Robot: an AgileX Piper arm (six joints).
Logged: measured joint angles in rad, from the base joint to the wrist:
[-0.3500, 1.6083, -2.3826, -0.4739, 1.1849, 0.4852]
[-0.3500, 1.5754, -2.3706, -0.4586, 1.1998, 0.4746]
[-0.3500, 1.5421, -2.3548, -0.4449, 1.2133, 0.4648]
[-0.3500, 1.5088, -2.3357, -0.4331, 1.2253, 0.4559]
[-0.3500, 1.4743, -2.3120, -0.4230, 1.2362, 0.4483]
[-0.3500, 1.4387, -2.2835, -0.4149, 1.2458, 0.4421]
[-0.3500, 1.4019, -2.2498, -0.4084, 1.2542, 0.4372]
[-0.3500, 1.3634, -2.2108, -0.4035, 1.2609, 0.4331]
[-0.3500, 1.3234, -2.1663, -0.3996, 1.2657, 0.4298]
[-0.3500, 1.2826, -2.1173, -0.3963, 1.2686, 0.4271]
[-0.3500, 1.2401, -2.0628, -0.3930, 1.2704, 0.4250]
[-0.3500, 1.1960, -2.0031, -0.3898, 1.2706, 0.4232]
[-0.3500, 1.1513, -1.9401, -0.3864, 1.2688, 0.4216]
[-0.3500, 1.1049, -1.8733, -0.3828, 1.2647, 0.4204]
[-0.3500, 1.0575, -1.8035, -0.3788, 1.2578, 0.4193]
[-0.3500, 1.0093, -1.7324, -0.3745, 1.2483, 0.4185]
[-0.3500, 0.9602, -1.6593, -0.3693, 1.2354, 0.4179]
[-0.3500, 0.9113, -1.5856, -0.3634, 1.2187, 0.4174]
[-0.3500, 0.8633, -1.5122, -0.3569, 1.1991, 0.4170]
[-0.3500, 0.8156, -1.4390, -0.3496, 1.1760, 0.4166]
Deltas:
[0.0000, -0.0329, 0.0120, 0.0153, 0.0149, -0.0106]
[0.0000, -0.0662, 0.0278, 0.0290, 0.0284, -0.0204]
[0.0000, -0.0995, 0.0469, 0.0408, 0.0404, -0.0293]
[0.0000, -0.1340, 0.0706, 0.0509, 0.0513, -0.0369]
[0.0000, -0.1696, 0.0991, 0.0590, 0.0609, -0.0431]
[0.0000, -0.2064, 0.1328, 0.0655, 0.0693, -0.0480]
[0.0000, -0.2449, 0.1718, 0.0704, 0.0760, -0.0521]
[0.0000, -0.2849, 0.2163, 0.0743, 0.0808, -0.0554]
[0.0000, -0.3257, 0.2653, 0.0776, 0.0837, -0.0581]
[0.0000, -0.3682, 0.3198, 0.0809, 0.0855, -0.0602]
[0.0000, -0.4123, 0.3795, 0.0841, 0.0857, -0.0620]
[0.0000, -0.4570, 0.4425, 0.0875, 0.0839, -0.0636]
[0.0000, -0.5034, 0.5093, 0.0911, 0.0798, -0.0648]
[0.0000, -0.5508, 0.5791, 0.0951, 0.0729, -0.0659]
[0.0000, -0.5990, 0.6502, 0.0994, 0.0634, -0.0667]
[0.0000, -0.6481, 0.7233, 0.1046, 0.0505, -0.0673]
[0.0000, -0.6970, 0.7970, 0.1105, 0.0338, -0.0678]
[0.0000, -0.7450, 0.8704, 0.1170, 0.0142, -0.0682]
[0.0000, -0.7927, 0.9436, 0.1243, -0.0089, -0.0686]

